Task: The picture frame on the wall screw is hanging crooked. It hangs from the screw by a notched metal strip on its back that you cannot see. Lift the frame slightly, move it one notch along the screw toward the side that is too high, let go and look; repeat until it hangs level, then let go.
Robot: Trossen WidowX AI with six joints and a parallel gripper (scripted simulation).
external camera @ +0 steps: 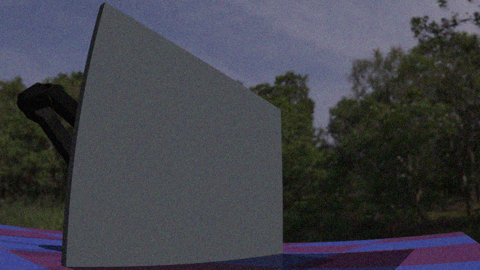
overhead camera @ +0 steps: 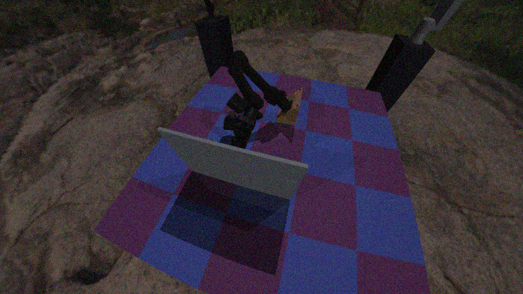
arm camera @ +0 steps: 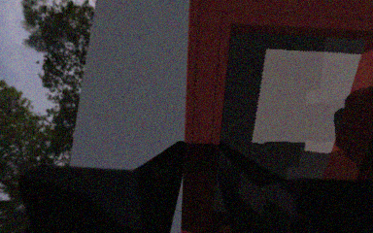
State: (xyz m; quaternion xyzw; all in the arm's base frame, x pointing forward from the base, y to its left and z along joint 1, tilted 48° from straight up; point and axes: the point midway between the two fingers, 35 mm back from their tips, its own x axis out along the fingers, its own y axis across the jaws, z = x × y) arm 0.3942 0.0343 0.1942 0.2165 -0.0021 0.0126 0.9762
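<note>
Right now the picture frame is 5 cm below my gripper tip, 2 cm to the right of it and 1 cm ahead of it. Also, from my gripper tip: grey wall panel 7 cm below, 2 cm ahead.
</note>
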